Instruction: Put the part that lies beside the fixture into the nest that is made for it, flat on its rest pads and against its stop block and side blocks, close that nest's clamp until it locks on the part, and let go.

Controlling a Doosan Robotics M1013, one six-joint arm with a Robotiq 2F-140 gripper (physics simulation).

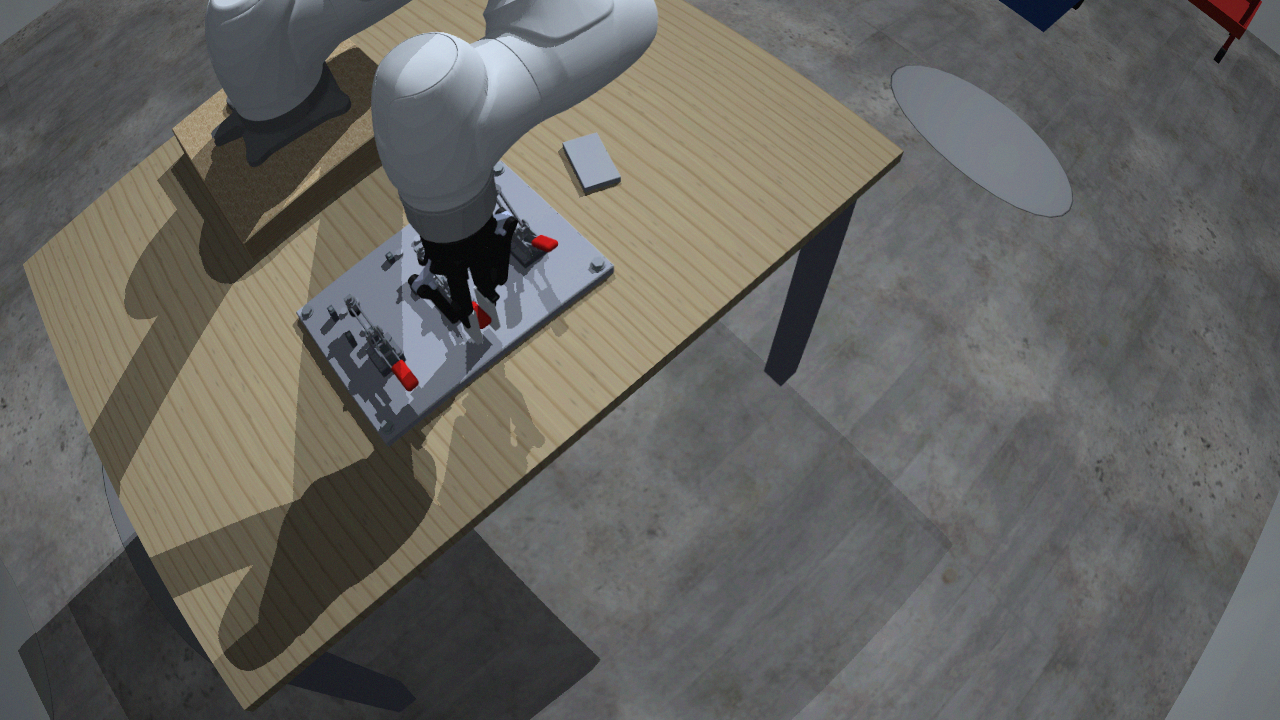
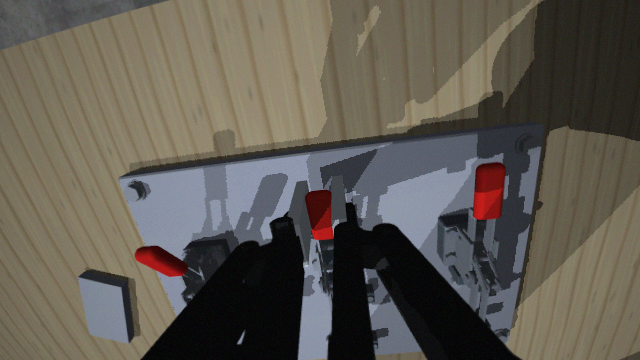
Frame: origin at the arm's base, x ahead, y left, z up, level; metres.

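Where they show: gripper, fingertip midpoint: (image 1: 482,328) (image 2: 322,195); arm's base at its link origin: (image 1: 286,104).
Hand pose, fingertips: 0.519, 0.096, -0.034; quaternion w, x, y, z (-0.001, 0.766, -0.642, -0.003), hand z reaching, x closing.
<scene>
Each offset is from my fingertips to the top centre of the thing, as dx, dy, dz. "spot": to the spot under its first point.
The part, a flat grey rectangular block @(-0.162, +0.244, -0.021) (image 1: 590,162) (image 2: 105,309), lies on the table beside the fixture plate @(spot: -0.029, +0.138, -0.016) (image 1: 572,261) (image 2: 175,200). The plate carries three toggle clamps with red handles. My gripper (image 1: 478,310) (image 2: 322,195) is shut on the middle clamp's red handle @(-0.005, -0.001, +0.033) (image 1: 482,315) (image 2: 320,220), with one finger pad on each side of it. My fingers and the arm hide most of the middle clamp and its nest, so whether the clamp is locked cannot be seen.
Another clamp's red handle @(+0.015, -0.109, +0.032) (image 1: 405,374) (image 2: 489,191) points toward the plate's long edge. The third clamp's red handle @(-0.048, +0.104, +0.058) (image 1: 544,242) (image 2: 161,261) lies nearer the block. Small dark nest blocks @(-0.133, -0.156, +0.006) (image 1: 332,312) stand on the plate. A brown box-like base (image 1: 295,201) stands behind the fixture.
</scene>
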